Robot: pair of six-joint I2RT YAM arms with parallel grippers.
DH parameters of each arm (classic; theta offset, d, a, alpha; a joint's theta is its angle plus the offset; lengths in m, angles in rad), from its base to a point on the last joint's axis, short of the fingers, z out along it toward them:
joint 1: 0 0.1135 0.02 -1.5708
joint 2: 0 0 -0.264 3.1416
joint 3: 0.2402 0 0.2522 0
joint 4: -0.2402 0 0.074 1.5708
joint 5: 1.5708 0 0 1.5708
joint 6: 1.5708 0.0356 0 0
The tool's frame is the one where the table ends.
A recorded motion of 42 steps. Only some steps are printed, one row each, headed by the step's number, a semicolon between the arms.
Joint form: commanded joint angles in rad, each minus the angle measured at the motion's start. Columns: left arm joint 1, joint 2, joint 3, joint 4, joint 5, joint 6; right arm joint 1, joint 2, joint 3, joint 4, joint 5, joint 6.
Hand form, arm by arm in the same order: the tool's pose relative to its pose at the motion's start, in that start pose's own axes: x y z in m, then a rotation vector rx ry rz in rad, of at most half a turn. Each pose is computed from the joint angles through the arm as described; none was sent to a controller.
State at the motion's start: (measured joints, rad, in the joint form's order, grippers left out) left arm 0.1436 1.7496 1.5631 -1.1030 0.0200 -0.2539; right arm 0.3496 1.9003 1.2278 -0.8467 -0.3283 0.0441
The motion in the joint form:
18: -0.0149 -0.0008 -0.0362 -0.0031 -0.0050 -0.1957; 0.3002 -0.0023 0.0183 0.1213 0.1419 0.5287
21: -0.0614 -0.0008 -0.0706 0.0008 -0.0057 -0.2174; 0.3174 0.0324 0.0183 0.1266 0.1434 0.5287
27: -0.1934 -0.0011 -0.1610 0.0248 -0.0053 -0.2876; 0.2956 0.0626 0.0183 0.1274 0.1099 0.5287
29: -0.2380 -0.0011 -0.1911 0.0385 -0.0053 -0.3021; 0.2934 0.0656 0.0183 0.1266 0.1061 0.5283
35: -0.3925 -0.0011 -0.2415 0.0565 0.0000 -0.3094; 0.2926 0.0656 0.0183 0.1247 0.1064 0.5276
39: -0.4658 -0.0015 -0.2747 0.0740 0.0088 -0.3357; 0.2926 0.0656 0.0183 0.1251 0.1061 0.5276
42: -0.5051 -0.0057 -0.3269 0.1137 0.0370 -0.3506; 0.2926 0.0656 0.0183 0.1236 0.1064 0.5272
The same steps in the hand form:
18: 0.0076 -0.0030 0.0086 -0.0144 0.0360 -0.1820; 0.0049 0.0967 0.0271 0.0805 -0.0888 0.2037
21: 0.0177 -0.0165 0.0169 -0.0161 0.0688 -0.1590; 0.0059 0.0989 0.0401 0.0941 -0.0590 0.1943
27: 0.0481 -0.0528 0.0368 -0.0204 0.1409 -0.1003; 0.0030 0.0900 0.0477 0.0776 -0.0247 0.2226
29: 0.0590 -0.0641 0.0429 -0.0211 0.1590 -0.0709; 0.0029 0.0891 0.0485 0.0758 -0.0203 0.2253
35: 0.0938 -0.1031 0.0504 -0.0072 0.2018 0.0740; 0.0030 0.0888 0.0484 0.0769 -0.0190 0.2259
39: 0.1134 -0.1190 0.0551 0.0002 0.2248 0.1197; 0.0029 0.0888 0.0484 0.0765 -0.0192 0.2258
42: 0.1289 -0.1247 0.0634 0.0214 0.2519 0.1413; 0.0031 0.0887 0.0484 0.0774 -0.0180 0.2257

